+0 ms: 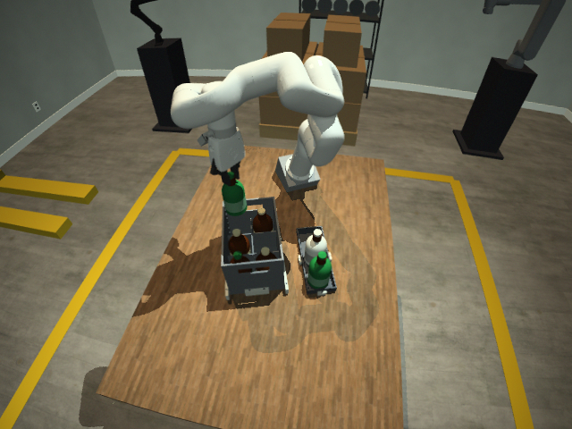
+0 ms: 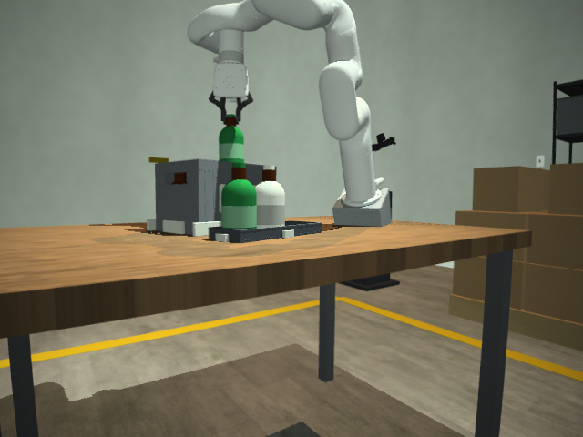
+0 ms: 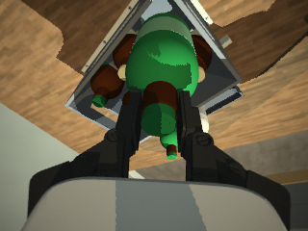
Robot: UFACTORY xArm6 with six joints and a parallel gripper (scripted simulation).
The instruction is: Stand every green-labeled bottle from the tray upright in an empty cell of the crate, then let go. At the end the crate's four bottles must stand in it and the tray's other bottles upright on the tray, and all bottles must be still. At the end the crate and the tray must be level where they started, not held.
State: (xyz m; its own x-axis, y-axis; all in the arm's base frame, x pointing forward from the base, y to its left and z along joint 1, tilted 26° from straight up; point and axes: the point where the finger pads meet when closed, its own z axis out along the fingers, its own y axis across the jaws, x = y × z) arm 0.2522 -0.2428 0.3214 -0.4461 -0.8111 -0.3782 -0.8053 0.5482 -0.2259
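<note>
Right now my hand is 70 mm short of the grey crate, 70 mm to the right of it and 240 mm above it. From my hand the other things lie so: tray: 30 mm ahead, 280 mm to the left, 310 mm below; white-labeled bottle: 40 mm ahead, 280 mm to the left, 240 mm below.
</note>
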